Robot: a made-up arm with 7 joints.
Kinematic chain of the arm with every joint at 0, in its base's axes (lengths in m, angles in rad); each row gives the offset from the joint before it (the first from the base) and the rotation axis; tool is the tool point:
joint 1: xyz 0 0.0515 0 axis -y
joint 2: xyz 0 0.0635 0 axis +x
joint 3: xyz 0 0 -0.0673 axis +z
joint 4: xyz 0 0 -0.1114 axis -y
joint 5: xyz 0 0 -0.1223 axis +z
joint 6: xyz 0 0 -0.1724 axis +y
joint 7: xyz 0 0 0 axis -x
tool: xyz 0 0 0
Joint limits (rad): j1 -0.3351..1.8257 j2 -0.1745..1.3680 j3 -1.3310..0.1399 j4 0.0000..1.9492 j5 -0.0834..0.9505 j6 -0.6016..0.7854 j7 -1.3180..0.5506
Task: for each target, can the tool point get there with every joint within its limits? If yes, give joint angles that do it. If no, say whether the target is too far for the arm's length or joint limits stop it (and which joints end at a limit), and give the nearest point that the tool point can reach.
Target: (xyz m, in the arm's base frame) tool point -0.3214 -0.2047 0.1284
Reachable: no: joint limits stop it (at a limit: joint 1, joint 2, joint 4) | nearest point -0.0075 -0.1319 0.1373 | short by 0.322 m
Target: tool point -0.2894 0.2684 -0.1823
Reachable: no: joint limits stop it (at a limit: joint 1, joint 4) | nearest point -0.1350 0.3506 -0.3878 | short by 0.270 m
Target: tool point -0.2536 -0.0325 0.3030
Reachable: no: joint limits stop it (at a limit: joint 1, joint 2, joint 4) | nearest point -0.0157 -0.0156 0.2502 | short by 0.244 m
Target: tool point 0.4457 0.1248 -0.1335
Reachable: yes | joints 1.1736 0.2345 -1.1041 0.3812 0.0716 -0.2672 0.0923
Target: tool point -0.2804 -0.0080 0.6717
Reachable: no: too far | nearest point -0.0004 0.0491 0.2820 | short by 0.483 m
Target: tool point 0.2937 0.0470 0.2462
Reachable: yes | joints 1.6014 0.2829 -0.5621 1.2553 0.3845 0.6595 -0.4018
